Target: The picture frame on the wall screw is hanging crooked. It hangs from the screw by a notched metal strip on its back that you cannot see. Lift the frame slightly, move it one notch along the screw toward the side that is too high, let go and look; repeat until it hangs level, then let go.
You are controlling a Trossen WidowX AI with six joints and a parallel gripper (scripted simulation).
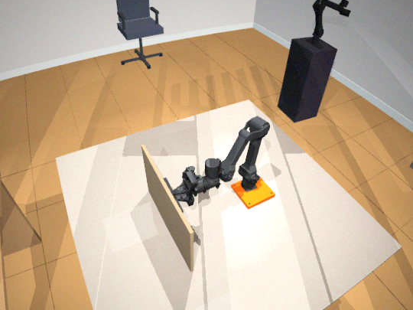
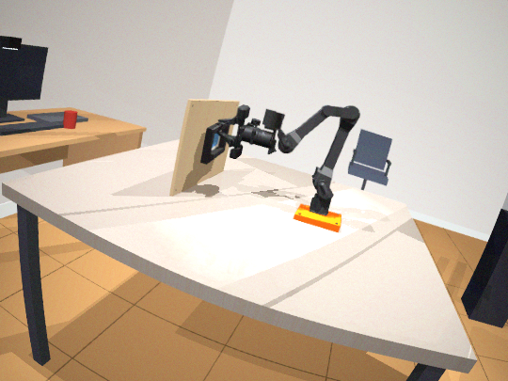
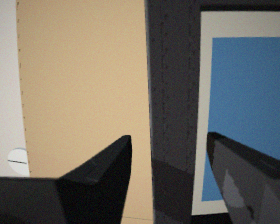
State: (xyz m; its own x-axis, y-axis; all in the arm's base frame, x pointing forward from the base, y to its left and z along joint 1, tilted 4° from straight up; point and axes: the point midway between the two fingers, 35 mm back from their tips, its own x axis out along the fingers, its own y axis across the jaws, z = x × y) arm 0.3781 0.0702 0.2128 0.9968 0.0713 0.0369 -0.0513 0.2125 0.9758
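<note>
My gripper tip is now 5 cm above the picture frame and 1 cm to the left of it. Round my gripper tip: wall board (6 cm below, 1 cm ahead).
</note>
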